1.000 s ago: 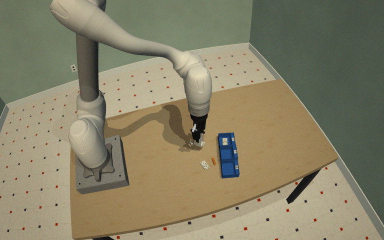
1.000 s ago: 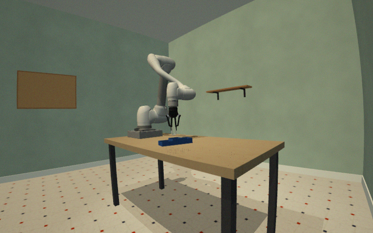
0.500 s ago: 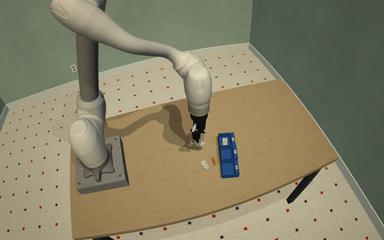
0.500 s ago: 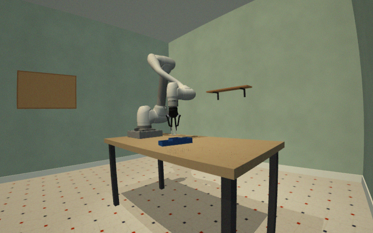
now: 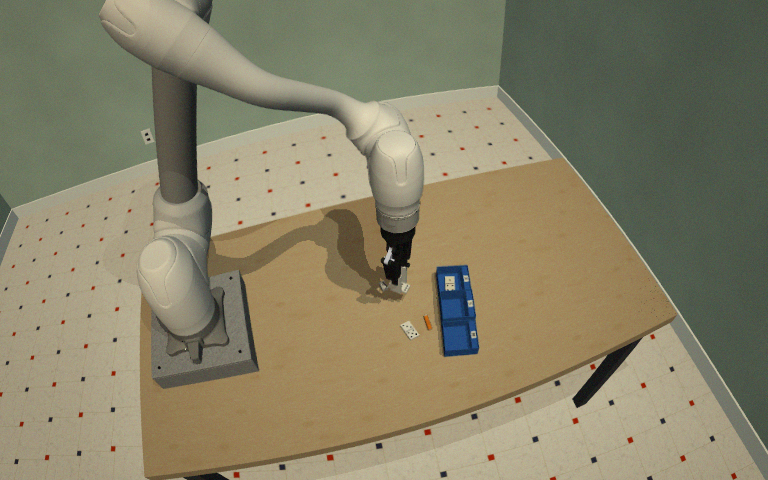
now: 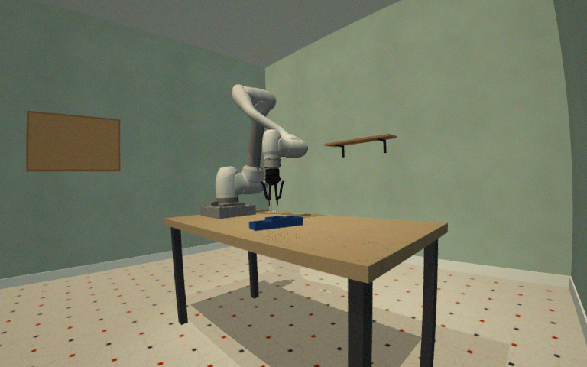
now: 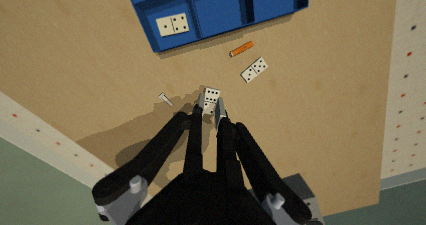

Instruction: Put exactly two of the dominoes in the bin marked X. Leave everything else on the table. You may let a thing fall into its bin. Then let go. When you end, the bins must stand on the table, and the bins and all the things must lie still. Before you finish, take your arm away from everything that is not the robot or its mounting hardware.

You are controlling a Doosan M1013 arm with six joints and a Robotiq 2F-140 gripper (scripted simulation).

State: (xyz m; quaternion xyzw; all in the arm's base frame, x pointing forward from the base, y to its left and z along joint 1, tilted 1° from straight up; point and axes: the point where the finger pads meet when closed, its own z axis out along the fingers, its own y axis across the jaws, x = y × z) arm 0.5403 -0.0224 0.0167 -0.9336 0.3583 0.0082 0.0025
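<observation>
The white domino lies 14 cm ahead of my hand, 8 cm below it and 1 cm to the right of it. Round my hand: grey screw 10 cm to the left, 8 cm below, 4 cm ahead; then blue bin 13 cm ahead, 9 cm to the right, 7 cm below; then orange stick 10 cm to the right, 8 cm below, 5 cm ahead.
</observation>
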